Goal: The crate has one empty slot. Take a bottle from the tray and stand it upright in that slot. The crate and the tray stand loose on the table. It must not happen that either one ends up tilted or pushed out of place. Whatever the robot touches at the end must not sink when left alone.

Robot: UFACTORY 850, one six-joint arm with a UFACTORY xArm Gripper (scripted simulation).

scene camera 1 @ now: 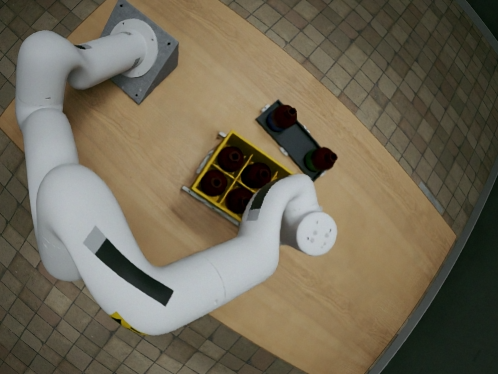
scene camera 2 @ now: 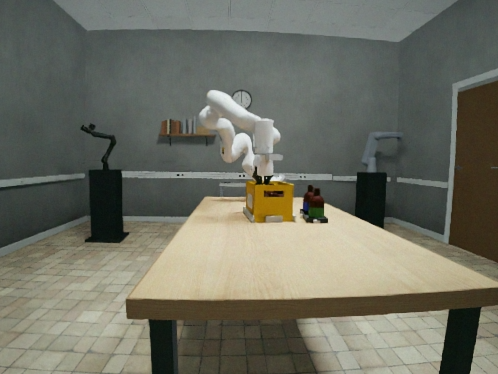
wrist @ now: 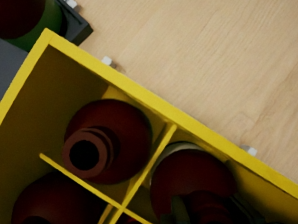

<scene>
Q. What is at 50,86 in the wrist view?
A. A yellow crate.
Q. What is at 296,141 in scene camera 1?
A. A dark tray.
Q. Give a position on a yellow crate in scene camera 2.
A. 259,206
</scene>
